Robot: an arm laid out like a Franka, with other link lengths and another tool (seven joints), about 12 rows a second.
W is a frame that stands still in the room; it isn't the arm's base.
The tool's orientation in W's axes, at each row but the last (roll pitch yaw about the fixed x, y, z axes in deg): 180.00 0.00 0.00; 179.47 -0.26 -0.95; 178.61 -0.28 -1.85; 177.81 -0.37 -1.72; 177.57 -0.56 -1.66; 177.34 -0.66 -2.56; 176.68 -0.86 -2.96; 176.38 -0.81 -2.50; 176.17 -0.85 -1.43; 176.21 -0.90 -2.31; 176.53 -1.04 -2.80; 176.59 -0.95 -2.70
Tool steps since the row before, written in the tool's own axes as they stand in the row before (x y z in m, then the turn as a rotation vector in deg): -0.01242 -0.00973 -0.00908 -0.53 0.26 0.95; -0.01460 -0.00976 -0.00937 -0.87 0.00 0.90; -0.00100 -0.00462 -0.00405 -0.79 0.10 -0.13; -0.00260 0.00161 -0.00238 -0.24 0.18 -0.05; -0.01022 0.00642 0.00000 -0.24 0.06 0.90; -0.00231 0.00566 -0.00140 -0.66 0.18 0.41; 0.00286 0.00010 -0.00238 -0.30 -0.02 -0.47; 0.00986 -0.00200 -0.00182 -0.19 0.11 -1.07; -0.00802 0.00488 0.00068 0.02 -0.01 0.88; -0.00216 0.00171 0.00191 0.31 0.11 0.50; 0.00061 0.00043 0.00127 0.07 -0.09 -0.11; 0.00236 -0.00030 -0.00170 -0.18 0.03 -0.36
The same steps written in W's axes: -0.01242 0.00973 0.00908 -0.53 -0.26 -0.95; -0.01448 0.01009 0.00921 -0.87 0.01 -0.90; -0.00087 0.00475 0.00393 -0.79 -0.07 0.13; -0.00266 -0.00144 0.00242 -0.25 -0.17 0.06; -0.01040 -0.00612 0.00017 -0.23 -0.09 -0.90; -0.00258 -0.00548 0.00163 -0.66 -0.17 -0.41; 0.00282 -0.00011 0.00242 -0.30 0.06 0.46; 0.00992 0.00168 0.00183 -0.21 -0.03 1.07; -0.00813 -0.00471 -0.00047 0.03 -0.05 -0.88; -0.00220 -0.00175 -0.00183 0.31 -0.16 -0.49; 0.00061 -0.00054 -0.00123 0.07 0.09 0.11; 0.00235 0.00029 0.00172 -0.19 0.00 0.36
